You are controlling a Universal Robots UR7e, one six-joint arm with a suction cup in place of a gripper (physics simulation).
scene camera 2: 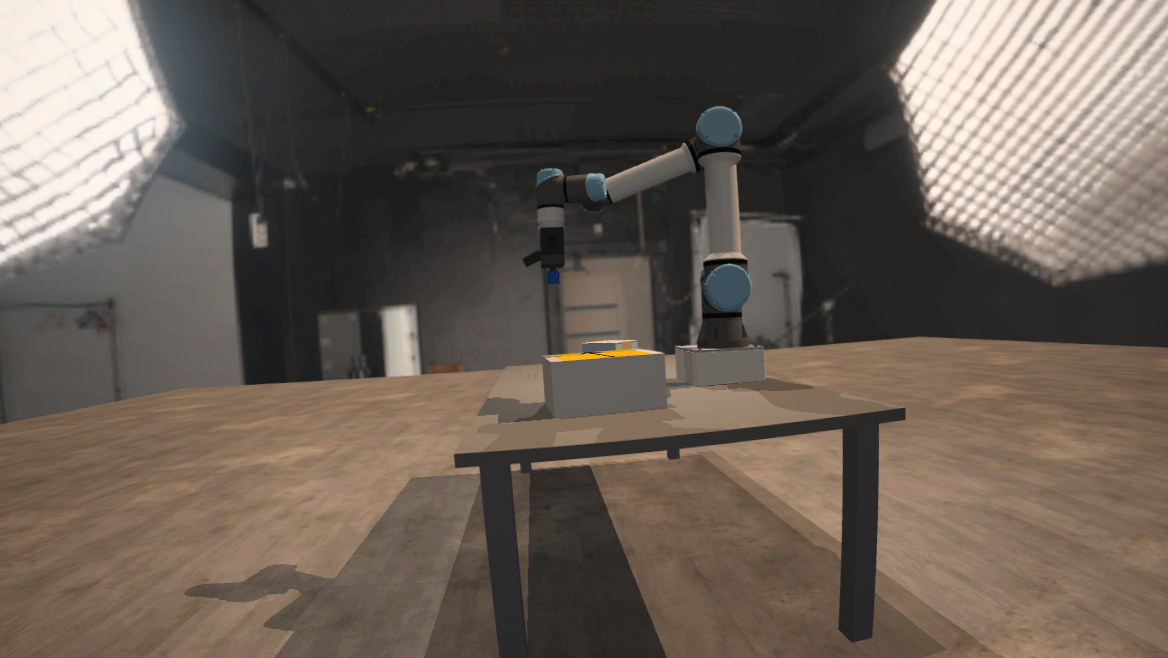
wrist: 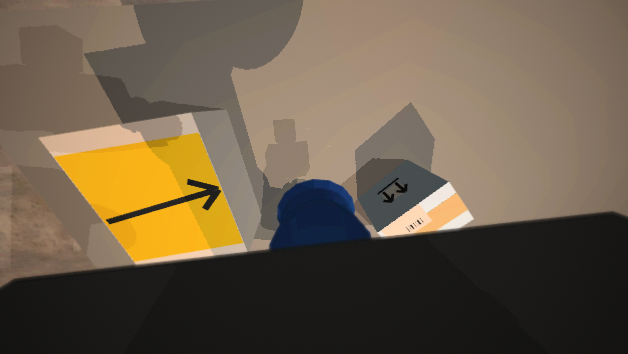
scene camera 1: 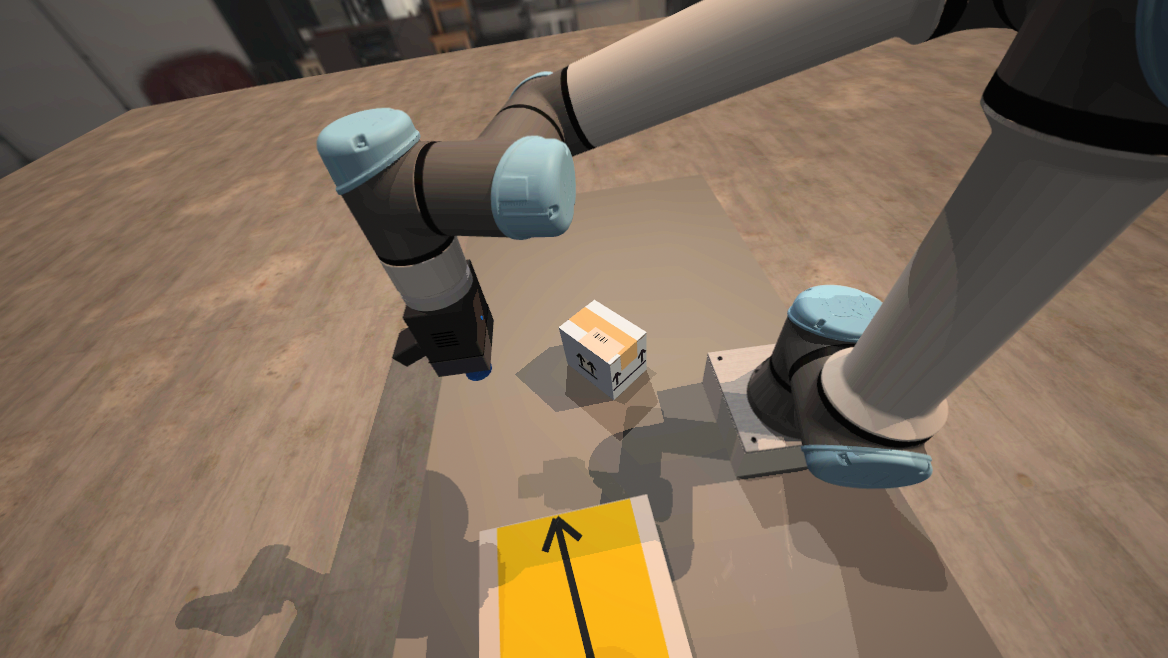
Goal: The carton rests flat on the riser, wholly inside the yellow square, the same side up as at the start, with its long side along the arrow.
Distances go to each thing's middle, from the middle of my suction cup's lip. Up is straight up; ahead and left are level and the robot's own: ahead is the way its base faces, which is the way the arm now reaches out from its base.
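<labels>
Riser [scene camera 1: 595, 575], from my suction cup: 240 mm left, 80 mm behind, 260 mm below. Carton [scene camera 1: 608, 350], from my suction cup: 200 mm right, 180 mm behind, 260 mm below.
</labels>
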